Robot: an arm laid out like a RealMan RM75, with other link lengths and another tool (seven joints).
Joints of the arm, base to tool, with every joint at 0 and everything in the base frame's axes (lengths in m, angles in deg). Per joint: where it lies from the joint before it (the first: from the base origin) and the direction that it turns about. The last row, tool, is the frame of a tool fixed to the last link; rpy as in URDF.
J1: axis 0 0 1 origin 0.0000 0.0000 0.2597
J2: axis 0 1 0 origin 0.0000 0.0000 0.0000
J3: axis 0 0 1 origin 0.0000 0.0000 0.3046
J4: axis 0 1 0 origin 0.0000 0.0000 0.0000
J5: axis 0 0 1 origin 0.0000 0.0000 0.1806
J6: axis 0 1 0 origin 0.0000 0.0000 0.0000
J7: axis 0 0 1 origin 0.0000 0.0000 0.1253
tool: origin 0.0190 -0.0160 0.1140 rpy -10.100 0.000 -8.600
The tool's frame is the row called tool.
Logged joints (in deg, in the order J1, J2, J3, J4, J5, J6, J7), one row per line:
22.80, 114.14, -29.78, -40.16, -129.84, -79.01, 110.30
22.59, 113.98, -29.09, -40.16, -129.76, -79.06, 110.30
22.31, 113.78, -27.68, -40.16, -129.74, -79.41, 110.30
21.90, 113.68, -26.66, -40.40, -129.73, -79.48, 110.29
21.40, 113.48, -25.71, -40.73, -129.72, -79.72, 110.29
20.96, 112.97, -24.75, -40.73, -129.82, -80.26, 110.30
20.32, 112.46, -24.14, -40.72, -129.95, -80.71, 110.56
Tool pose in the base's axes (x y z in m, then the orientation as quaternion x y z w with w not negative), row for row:
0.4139, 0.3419, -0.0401, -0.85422, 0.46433, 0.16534, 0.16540
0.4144, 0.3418, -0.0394, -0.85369, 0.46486, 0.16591, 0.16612
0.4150, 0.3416, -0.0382, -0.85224, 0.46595, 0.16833, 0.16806
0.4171, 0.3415, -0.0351, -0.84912, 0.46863, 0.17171, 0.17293
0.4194, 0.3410, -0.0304, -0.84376, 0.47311, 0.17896, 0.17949
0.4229, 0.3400, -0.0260, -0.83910, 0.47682, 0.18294, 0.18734
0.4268, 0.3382, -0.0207, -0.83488, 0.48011, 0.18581, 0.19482
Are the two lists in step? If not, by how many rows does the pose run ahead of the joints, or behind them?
The pose runs 2 rows behind the joints: the pose in row i belongs to the joints in row i - 2.
